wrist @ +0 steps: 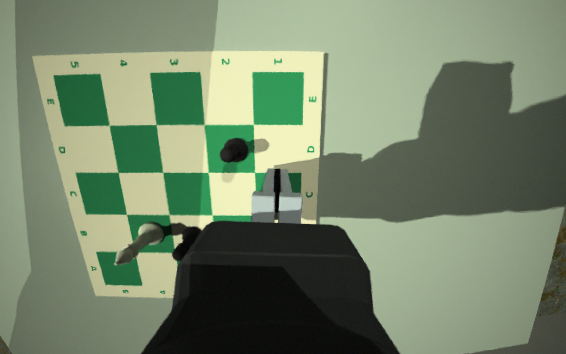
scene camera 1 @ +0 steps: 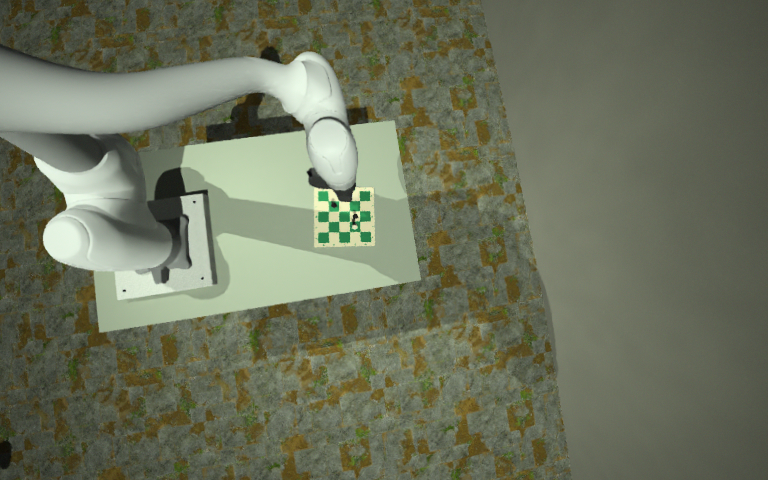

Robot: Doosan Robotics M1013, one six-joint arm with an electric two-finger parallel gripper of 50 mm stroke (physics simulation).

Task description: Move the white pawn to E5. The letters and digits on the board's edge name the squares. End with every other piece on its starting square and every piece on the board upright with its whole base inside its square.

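Where they show: gripper, fingertip midpoint: (wrist: 276, 181) (scene camera 1: 340, 196); arm's base, origin of the base link: (scene camera 1: 163, 245).
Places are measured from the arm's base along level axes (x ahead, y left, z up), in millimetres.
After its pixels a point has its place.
The chessboard (scene camera 1: 372, 232) @[x 719, y -30, z -23 mm] (wrist: 320, 75) @[x 540, y 154, z -23 mm] has green and cream squares. My gripper (scene camera 1: 344, 198) @[x 617, y 114, z -17 mm] (wrist: 276, 181) @[x 617, y 114, z -17 mm] is over square C1. Its fingers are shut, with the dark pads together and no piece visible between them. The white pawn does not show in either view; the fingers and gripper body hide most of C1. Square E5 (scene camera 1: 323, 237) @[x 541, y -30, z -23 mm] (wrist: 81, 100) @[x 541, y -31, z -23 mm] is green and bare, at the top left corner in the wrist view. A black piece (scene camera 1: 333, 204) @[x 592, y 80, z 7 mm] (wrist: 234, 150) @[x 588, y 88, z -1 mm] stands upright on D2.
A tall white piece (scene camera 1: 354, 226) @[x 658, y -6, z 14 mm] (wrist: 151, 233) @[x 654, y 3, z -16 mm] stands on B4. Another black piece (scene camera 1: 355, 216) @[x 665, y 30, z 6 mm] (wrist: 188, 240) @[x 659, y 37, z -10 mm] is beside it on B3, partly hidden by the gripper body in the wrist view. The board lies on a pale green table (scene camera 1: 266, 271) @[x 327, y -129, z -29 mm] (wrist: 400, 30) @[x 512, y 216, z -29 mm]. The arm's base plate (scene camera 1: 198, 249) @[x 117, y -28, z 0 mm] is at the left.
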